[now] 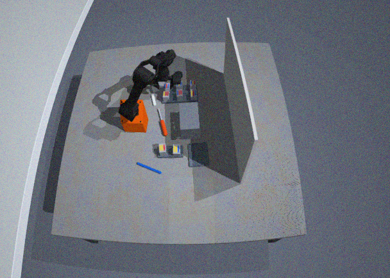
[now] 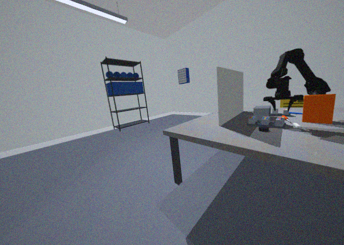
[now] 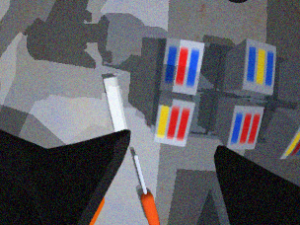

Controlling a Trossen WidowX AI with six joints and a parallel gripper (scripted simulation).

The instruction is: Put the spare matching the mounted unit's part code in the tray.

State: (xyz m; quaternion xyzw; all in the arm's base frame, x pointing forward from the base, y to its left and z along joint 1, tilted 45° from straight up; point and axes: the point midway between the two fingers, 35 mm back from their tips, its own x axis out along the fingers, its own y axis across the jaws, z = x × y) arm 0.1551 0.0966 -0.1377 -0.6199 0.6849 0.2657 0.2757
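The grey spare block lies 60 mm below my gripper tip. From my gripper tip the other things lie so: grey square tray 170 mm ahead, 360 mm to the right, 90 mm below; black tape roll 60 mm ahead, 170 mm to the left, 90 mm below; white cable tie bundle 70 mm behind, 90 mm below.
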